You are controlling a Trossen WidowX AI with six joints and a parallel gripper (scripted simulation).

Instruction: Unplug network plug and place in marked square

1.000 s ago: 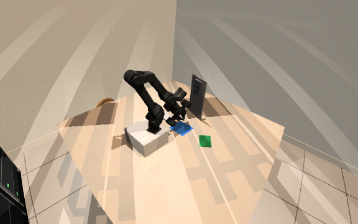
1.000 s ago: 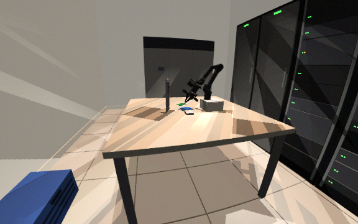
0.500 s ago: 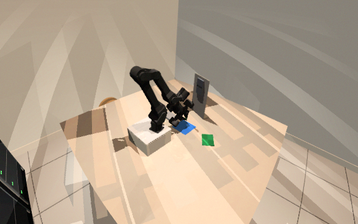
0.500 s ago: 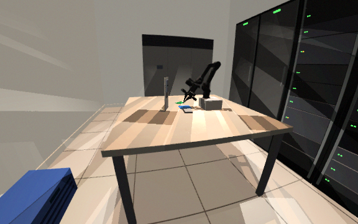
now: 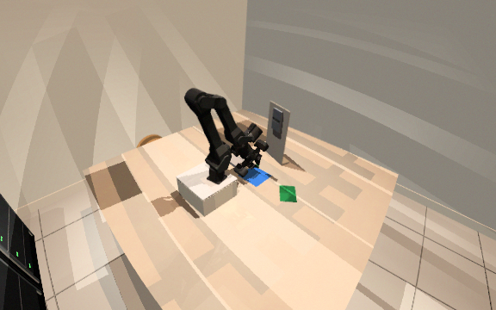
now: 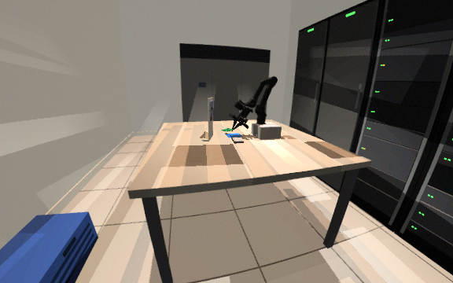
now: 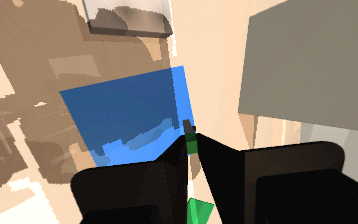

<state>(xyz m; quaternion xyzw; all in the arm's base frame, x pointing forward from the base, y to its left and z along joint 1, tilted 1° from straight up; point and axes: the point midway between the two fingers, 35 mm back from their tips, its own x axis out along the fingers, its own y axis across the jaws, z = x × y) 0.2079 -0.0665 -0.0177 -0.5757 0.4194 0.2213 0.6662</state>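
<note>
My gripper tip is 10 mm past the blue square and 50 mm above it. From my gripper tip the other things lie so: upright panel (200 mm ahead, 10 mm to the right, 90 mm above); plug (right at my gripper tip).
</note>
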